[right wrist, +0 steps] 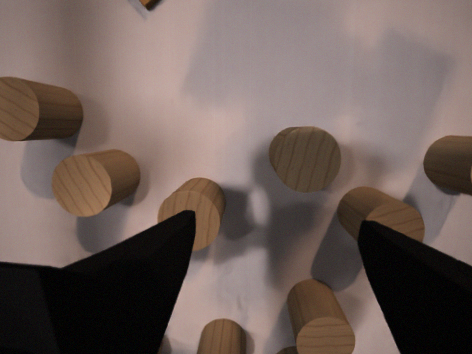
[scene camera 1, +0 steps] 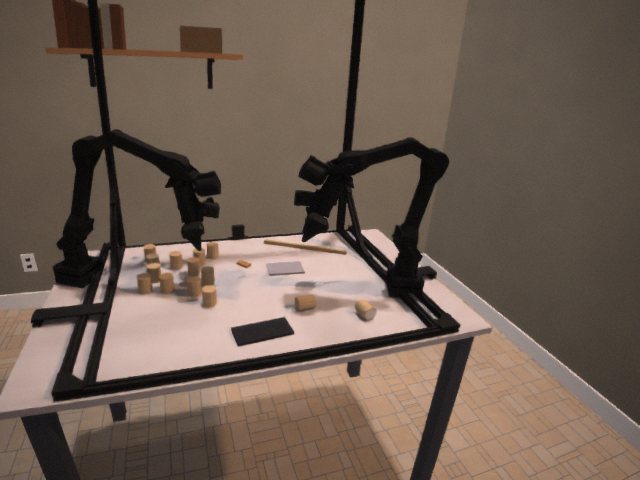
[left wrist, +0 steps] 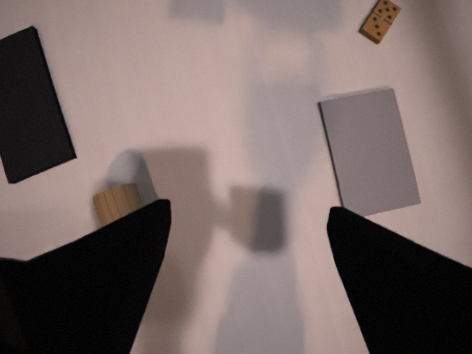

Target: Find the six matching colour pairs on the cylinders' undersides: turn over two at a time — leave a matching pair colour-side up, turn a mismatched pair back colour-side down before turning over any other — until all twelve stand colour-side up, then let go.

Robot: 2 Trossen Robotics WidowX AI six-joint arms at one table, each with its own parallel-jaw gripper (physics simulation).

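Frame: origin at the left arm's base, x ahead, y left, z up, level; centimetres.
Where they show: left gripper, fingertip midpoint: (scene camera 1: 303, 237) (left wrist: 250, 214); right gripper, fingertip midpoint: (right wrist: 276, 226) (scene camera 1: 199, 246); left arm's base, link origin: (scene camera 1: 405, 272); right arm's base, link origin: (scene camera 1: 77, 261).
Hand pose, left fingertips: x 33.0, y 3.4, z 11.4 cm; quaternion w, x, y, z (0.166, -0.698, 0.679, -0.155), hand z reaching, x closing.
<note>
Each offset is from my left fingertips to the top centre of the thing.
Twelve wooden cylinders stand upright in a group at the left of the table, among them a front one {dz -12.9, dx +25.7, dy +11.4 cm} (scene camera 1: 208, 295) and a back one {dz -12.9, dx +32.7, dy -18.4 cm} (scene camera 1: 212, 250). In the right wrist view, the tops that show, such as on a middle cylinder {dz -12.9, dx +29.3, dy +0.0 cm} (right wrist: 306, 159) and a left cylinder {dz -12.9, dx +35.8, dy -12.6 cm} (right wrist: 82, 185), are plain wood grain; undersides are hidden. My right gripper (scene camera 1: 197, 246) (right wrist: 276, 226) is open and empty above the group; its fingers overlap two cylinders in the right wrist view. My left gripper (scene camera 1: 306, 239) (left wrist: 250, 214) is open and empty above the table, away from the group.
A cylinder {dz -13.9, dx -1.9, dy +10.3 cm} (scene camera 1: 305, 302) (left wrist: 117, 202) lies on its side; another lying cylinder {dz -13.9, dx -19.2, dy +12.2 cm} (scene camera 1: 365, 310) shows a pale end. A black pad {dz -17.1, dx +8.6, dy +22.9 cm} (scene camera 1: 262, 331) (left wrist: 35, 105), a grey pad {dz -17.3, dx +6.1, dy -12.8 cm} (scene camera 1: 285, 268) (left wrist: 370, 150), a domino {dz -17.1, dx +20.5, dy -13.7 cm} (scene camera 1: 244, 263) (left wrist: 381, 21) and a wooden stick {dz -16.6, dx +0.3, dy -30.5 cm} (scene camera 1: 305, 246) also lie there.
</note>
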